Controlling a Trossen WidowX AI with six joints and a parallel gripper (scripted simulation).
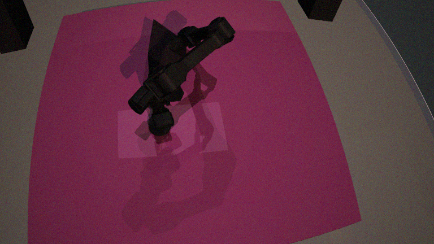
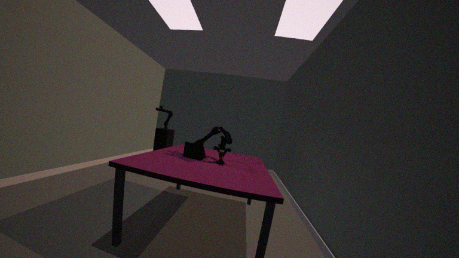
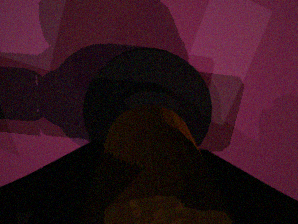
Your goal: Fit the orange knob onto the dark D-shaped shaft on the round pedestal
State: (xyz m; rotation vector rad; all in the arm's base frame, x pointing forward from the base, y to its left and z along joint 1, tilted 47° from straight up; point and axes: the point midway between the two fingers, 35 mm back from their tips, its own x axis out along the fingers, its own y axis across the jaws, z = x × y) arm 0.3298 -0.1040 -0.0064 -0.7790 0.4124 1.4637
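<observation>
Now: the orange knob 20 mm above my gripper tip. From my gripper tip the other things lie so: dark round pedestal 40 mm below.
</observation>
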